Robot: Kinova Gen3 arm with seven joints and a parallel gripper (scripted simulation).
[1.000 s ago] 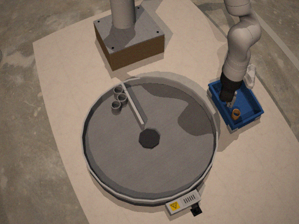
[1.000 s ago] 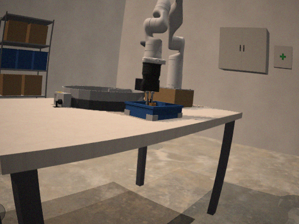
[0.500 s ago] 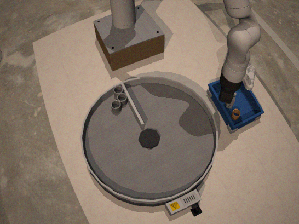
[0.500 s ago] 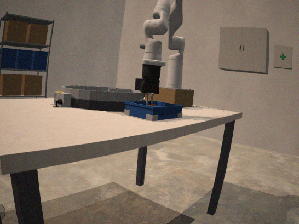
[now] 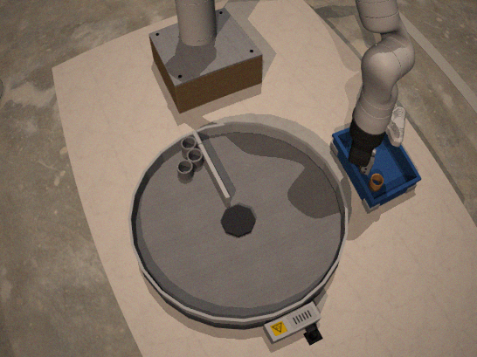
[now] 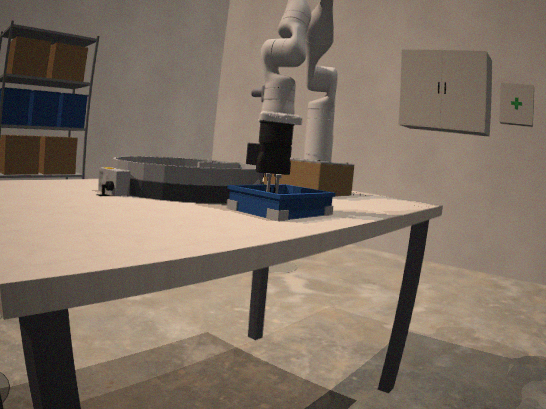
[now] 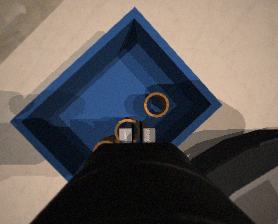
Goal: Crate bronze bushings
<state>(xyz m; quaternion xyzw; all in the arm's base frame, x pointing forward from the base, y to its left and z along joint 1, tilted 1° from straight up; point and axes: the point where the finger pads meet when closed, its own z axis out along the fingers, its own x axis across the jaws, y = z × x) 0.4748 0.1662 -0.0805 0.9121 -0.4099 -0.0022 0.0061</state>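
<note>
Right now my hand is 3 cm to the right of the blue crate and 1 cm above it. Round my hand: round grey turning table 31 cm to the right, 2 cm behind, 2 cm above.
</note>
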